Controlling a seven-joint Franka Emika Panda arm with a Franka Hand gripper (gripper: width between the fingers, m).
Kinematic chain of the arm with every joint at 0, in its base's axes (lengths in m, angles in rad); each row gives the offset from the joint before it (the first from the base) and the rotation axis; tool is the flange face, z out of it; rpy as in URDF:
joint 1: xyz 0 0 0.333 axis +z
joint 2: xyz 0 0 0 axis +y
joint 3: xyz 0 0 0.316 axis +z
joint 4: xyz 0.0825 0 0 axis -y
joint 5: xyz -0.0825 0 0.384 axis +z
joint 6: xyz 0 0 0 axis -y
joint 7: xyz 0.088 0 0 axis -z
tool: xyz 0 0 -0.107 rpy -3.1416 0 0
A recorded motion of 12 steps. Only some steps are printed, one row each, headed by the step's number.
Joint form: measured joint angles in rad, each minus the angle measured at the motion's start. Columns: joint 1, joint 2, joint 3, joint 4, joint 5, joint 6, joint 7.
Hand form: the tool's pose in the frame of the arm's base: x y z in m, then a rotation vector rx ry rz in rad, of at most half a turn. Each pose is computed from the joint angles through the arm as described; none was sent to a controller.
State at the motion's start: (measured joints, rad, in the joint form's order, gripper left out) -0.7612 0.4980 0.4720 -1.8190 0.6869 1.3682 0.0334
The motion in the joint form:
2: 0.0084 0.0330 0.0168 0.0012 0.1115 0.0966 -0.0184
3: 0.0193 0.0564 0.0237 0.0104 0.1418 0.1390 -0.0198
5: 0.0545 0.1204 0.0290 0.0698 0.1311 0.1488 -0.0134
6: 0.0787 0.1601 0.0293 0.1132 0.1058 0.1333 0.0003
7: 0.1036 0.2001 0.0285 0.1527 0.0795 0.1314 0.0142
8: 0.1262 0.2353 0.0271 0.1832 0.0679 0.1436 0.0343
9: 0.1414 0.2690 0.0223 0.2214 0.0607 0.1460 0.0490
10: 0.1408 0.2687 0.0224 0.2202 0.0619 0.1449 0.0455
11: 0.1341 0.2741 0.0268 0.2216 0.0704 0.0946 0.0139
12: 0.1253 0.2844 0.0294 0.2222 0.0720 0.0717 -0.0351
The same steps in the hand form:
2: 0.5652 -0.0888 0.2931 -1.8422 0.4917 0.7360
3: 0.5749 -0.0823 0.2865 -1.8216 0.5081 0.7028
5: 0.5916 -0.0687 0.2750 -1.8200 0.4796 0.7143
6: 0.5996 -0.0602 0.2685 -1.8295 0.4538 0.7476
7: 0.6075 -0.0521 0.2590 -1.8443 0.4395 0.7736
8: 0.6151 -0.0443 0.2490 -1.8503 0.4478 0.7899
9: 0.6233 -0.0431 0.2421 -1.8507 0.4550 0.7947
10: 0.6230 -0.0431 0.2420 -1.8490 0.4518 0.7937
11: 0.6180 -0.0412 0.2438 -1.8160 0.3923 0.8137
12: 0.6148 -0.0433 0.2405 -1.7955 0.3393 0.8008

